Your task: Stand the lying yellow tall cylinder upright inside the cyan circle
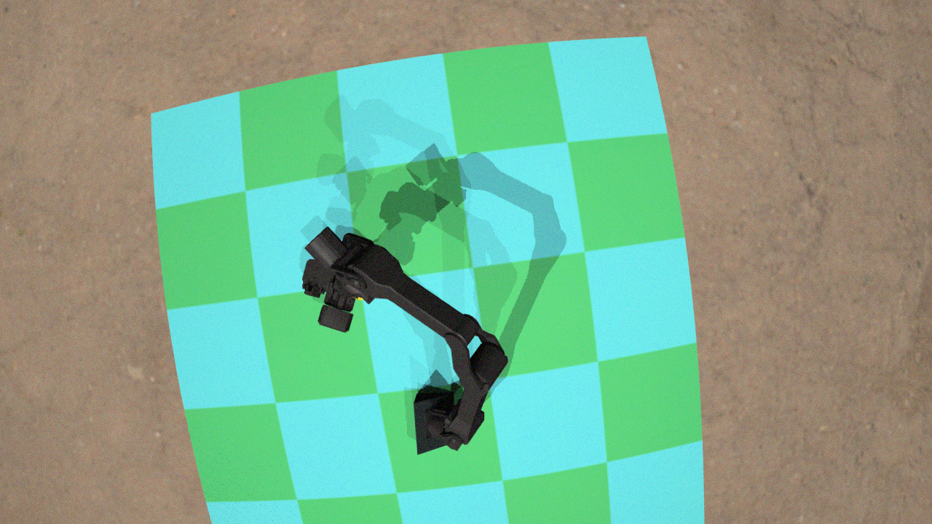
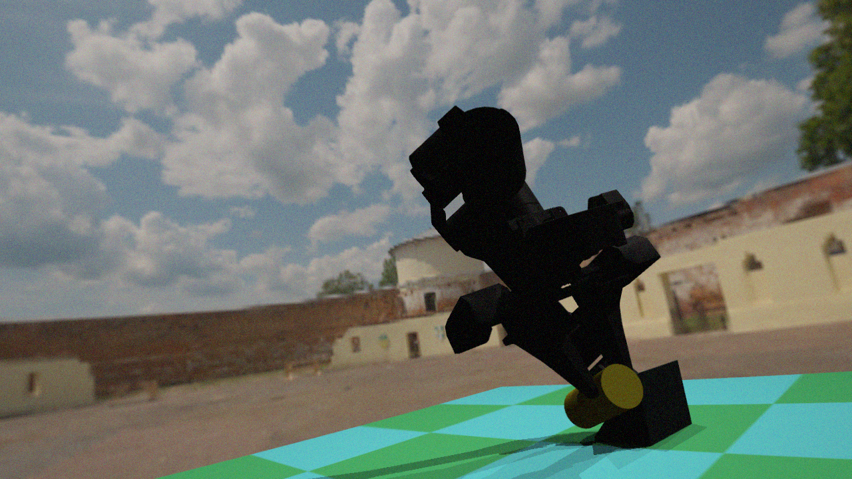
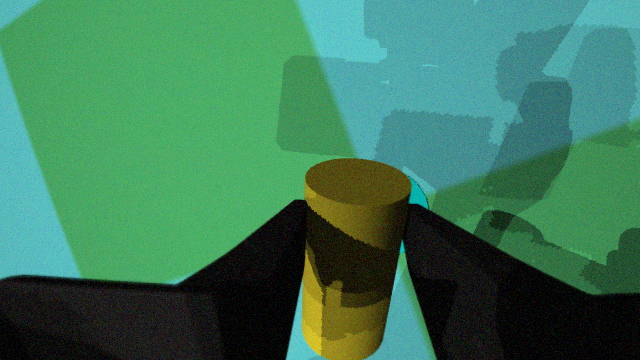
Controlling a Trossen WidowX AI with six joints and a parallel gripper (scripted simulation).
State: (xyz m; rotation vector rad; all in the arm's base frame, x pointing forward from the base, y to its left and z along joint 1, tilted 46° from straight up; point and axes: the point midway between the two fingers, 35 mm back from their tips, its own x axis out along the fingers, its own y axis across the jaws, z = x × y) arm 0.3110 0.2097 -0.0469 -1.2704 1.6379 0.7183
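My gripper tip is 20 mm to the left of the cyan circle and 120 mm above it. Round my gripper tip: yellow tall cylinder (10 mm behind, 20 mm to the right, 10 mm below).
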